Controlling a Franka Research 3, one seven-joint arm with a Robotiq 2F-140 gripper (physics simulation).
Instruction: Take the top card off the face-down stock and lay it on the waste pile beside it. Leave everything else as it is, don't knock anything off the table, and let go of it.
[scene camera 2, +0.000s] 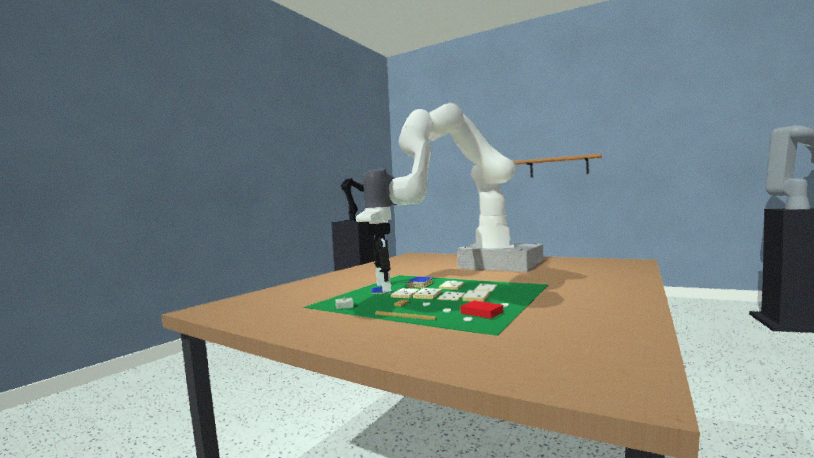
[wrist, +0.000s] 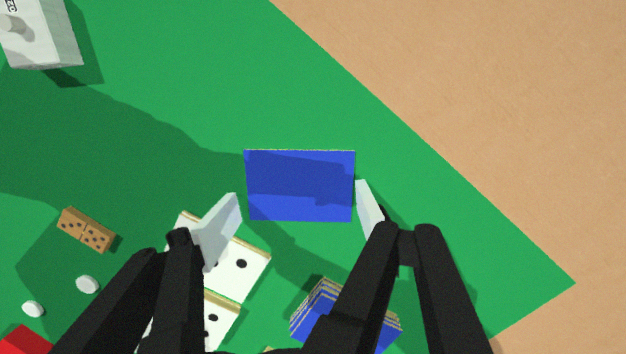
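Note:
A thin blue face-down piece (scene camera 2: 376, 289) (wrist: 300, 185) lies flat on the green mat, apart from the piles. My gripper (scene camera 2: 383, 286) (wrist: 296, 201) is open just above the mat. Its pale fingertips stand at the two short sides of this blue piece, the right one very near its edge, with nothing gripped. A stepped stack of blue-backed cards (scene camera 2: 420, 281) (wrist: 312, 310) lies nearer the robot base, partly hidden by a finger in the wrist view. White face-up piles with black dots (scene camera 2: 404, 292) (wrist: 240, 265) lie beside it; which is the waste pile I cannot tell.
On the green mat (scene camera 2: 347, 314) (wrist: 200, 60) are a white box with a knob (scene camera 2: 344, 303) (wrist: 40, 35), an orange domino (scene camera 2: 401, 303) (wrist: 86, 230), a red box (scene camera 2: 481, 308) (wrist: 22, 342), a wooden stick (scene camera 2: 405, 315) and several white discs. The mat lies on the wooden table (scene camera 2: 597, 341) (wrist: 500, 100).

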